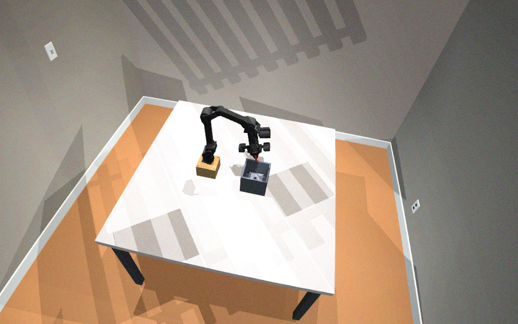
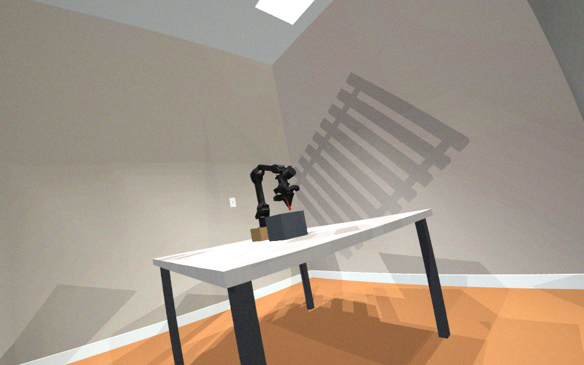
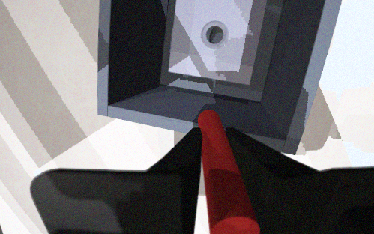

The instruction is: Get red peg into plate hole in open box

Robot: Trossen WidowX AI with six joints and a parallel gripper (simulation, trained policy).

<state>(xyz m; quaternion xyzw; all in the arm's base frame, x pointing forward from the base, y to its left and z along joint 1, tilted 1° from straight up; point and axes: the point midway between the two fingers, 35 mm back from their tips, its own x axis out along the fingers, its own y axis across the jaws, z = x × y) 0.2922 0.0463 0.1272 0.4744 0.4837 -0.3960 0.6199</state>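
The pale plate is 13 cm below my gripper tip, 6 cm to the right of it and 2 cm ahead of it. The rest, counted from my gripper tip: small red peg 2 cm above.
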